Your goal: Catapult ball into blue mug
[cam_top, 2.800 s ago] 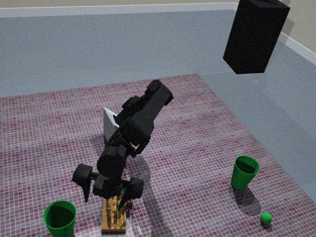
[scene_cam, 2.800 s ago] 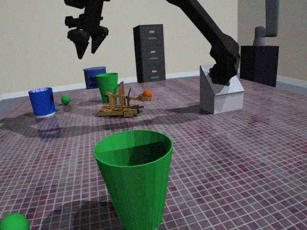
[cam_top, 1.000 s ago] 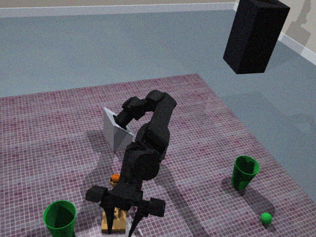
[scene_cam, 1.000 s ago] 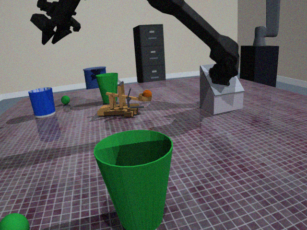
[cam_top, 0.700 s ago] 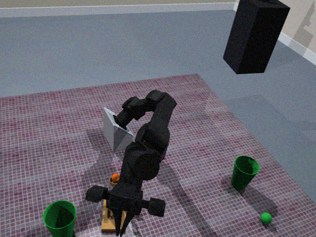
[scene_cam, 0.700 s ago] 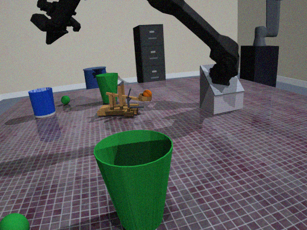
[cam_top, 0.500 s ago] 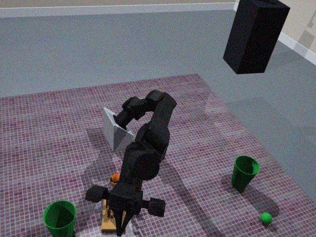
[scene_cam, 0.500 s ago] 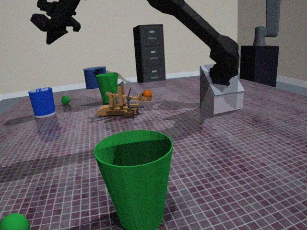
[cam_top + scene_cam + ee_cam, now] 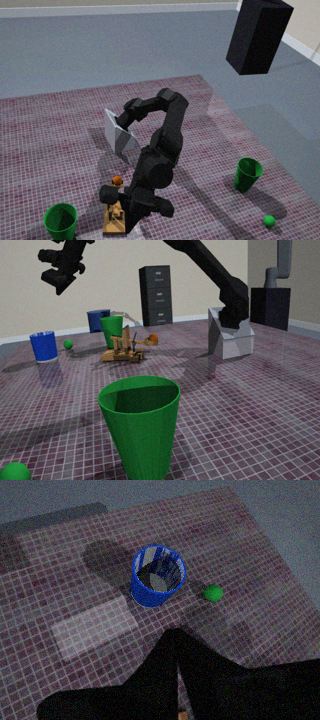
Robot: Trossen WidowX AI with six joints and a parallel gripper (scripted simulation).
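Right now my gripper tip is 30 cm past the orange ball, 17 cm above it and 3 cm to the right of it. The rest, counted from my gripper tip: blue mug (20 cm below, 11 cm ahead, 7 cm to the right); then catapult (23 cm behind, 18 cm below, 4 cm to the left).
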